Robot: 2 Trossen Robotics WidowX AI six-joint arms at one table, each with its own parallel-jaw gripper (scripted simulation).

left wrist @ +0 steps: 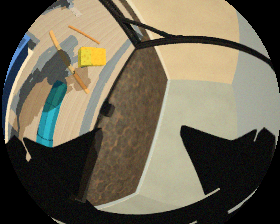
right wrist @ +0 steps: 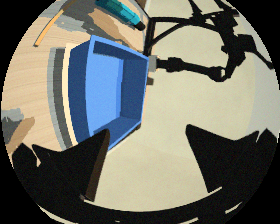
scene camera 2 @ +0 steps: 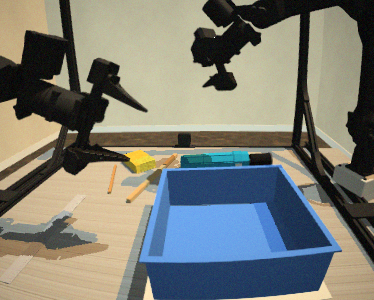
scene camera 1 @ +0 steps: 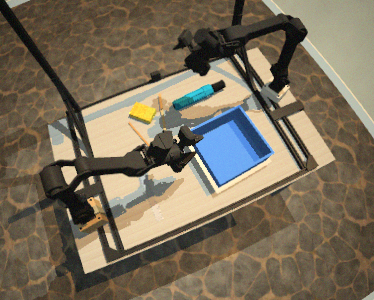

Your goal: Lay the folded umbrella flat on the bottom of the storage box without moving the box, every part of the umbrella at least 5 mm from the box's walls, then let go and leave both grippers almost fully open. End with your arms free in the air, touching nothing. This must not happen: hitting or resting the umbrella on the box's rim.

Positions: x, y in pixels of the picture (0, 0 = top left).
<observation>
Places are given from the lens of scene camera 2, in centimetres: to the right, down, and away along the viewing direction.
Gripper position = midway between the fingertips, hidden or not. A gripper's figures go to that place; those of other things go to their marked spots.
my left gripper (scene camera 2: 198, 74): 4, -22, 66
my right gripper (scene camera 2: 138, 136): -8, -2, 37
blue storage box (scene camera 2: 198, 214): 3, 14, 51
teal umbrella (scene camera 2: 236, 158): 14, 2, 68
The marked spots on the blue storage box and the teal umbrella are 24 cm apart.
</observation>
